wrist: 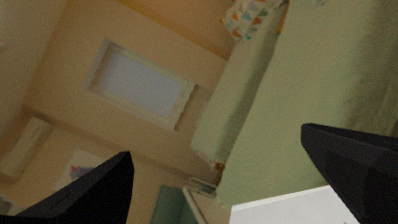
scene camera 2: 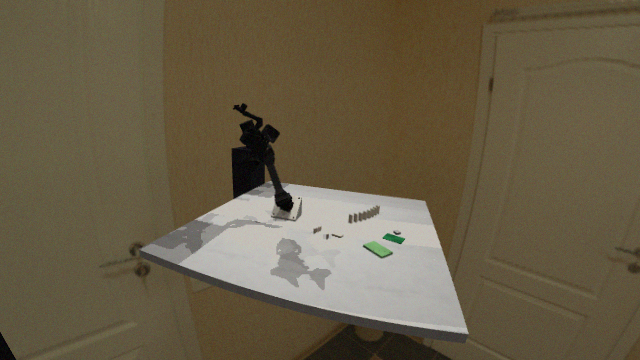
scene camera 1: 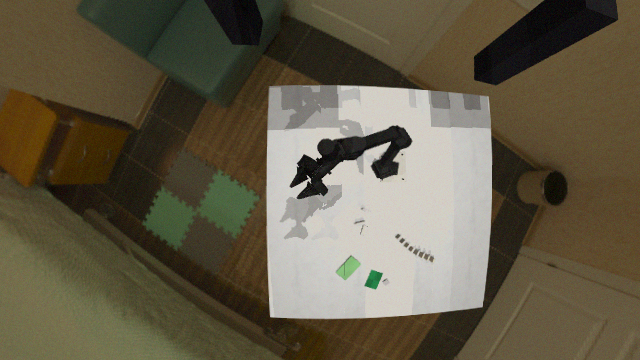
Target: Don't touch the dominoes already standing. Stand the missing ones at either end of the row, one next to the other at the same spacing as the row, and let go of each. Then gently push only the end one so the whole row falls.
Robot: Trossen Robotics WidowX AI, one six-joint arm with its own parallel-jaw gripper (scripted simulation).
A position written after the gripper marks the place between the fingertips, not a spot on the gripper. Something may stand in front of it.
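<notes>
In scene camera 1 the gripper (scene camera 1: pixel 293 192) is open and holds nothing. Scene camera 2 shows the gripper (scene camera 2: pixel 264 151) as well, and so does the wrist view, with the gripper (wrist: pixel 218 146) again in the picture.
</notes>
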